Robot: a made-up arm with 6 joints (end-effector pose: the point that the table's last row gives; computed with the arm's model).
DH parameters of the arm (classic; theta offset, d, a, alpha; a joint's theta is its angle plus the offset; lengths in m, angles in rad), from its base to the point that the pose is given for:
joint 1: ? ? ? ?
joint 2: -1.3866 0 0.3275 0
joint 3: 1.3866 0 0.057 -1.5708
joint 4: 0 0.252 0 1.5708
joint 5: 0 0 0.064 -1.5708
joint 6: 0 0.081 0 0
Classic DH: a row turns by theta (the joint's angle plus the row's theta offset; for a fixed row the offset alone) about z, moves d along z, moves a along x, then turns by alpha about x.
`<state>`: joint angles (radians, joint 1 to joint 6).
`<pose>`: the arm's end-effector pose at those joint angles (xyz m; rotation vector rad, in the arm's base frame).
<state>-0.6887 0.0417 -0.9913 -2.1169 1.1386 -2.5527</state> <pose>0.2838 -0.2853 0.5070 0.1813 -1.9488 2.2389</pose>
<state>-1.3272 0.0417 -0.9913 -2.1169 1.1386 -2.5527</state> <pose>0.0578 -0.3982 0.5070 -0.3880 -1.6839 1.8075</pose>
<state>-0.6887 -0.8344 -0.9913 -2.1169 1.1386 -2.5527</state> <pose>0.0628 -0.1034 0.7481 0.6226 1.2161 -2.5555</pose>
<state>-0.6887 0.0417 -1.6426 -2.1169 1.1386 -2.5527</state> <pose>0.2949 -0.2945 0.7328 0.4357 1.4653 -2.5840</pose>
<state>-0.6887 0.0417 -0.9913 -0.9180 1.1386 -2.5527</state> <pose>0.2619 -0.2637 0.4642 -1.0423 -2.5053 1.1160</pose>
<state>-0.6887 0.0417 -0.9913 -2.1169 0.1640 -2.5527</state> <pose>0.3127 -0.2021 0.4672 -0.9234 2.2936 -1.3378</pose>
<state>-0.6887 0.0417 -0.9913 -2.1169 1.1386 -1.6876</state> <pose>0.2838 -0.2853 0.5070 0.5987 1.6937 -1.9619</pose>
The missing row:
joint 1: 0 0.322 0 -1.5708
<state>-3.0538 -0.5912 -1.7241 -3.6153 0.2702 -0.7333</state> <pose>-0.1124 0.0085 0.8737 -0.4764 -0.5319 2.0021</pose>
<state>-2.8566 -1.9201 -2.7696 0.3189 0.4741 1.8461</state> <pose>0.6489 0.1966 0.2003 1.1757 0.6887 2.0415</pose>
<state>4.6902 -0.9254 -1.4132 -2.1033 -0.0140 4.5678</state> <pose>0.0561 -0.0024 0.8115 0.4301 0.9045 -2.1150</pose>
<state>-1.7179 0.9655 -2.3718 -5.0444 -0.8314 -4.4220</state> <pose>-0.1798 -0.5491 0.5028 1.7196 0.6270 -1.9916</pose>
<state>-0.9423 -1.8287 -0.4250 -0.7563 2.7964 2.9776</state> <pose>-0.1481 0.1015 0.4172 -1.6221 -1.8732 0.1332</pose>
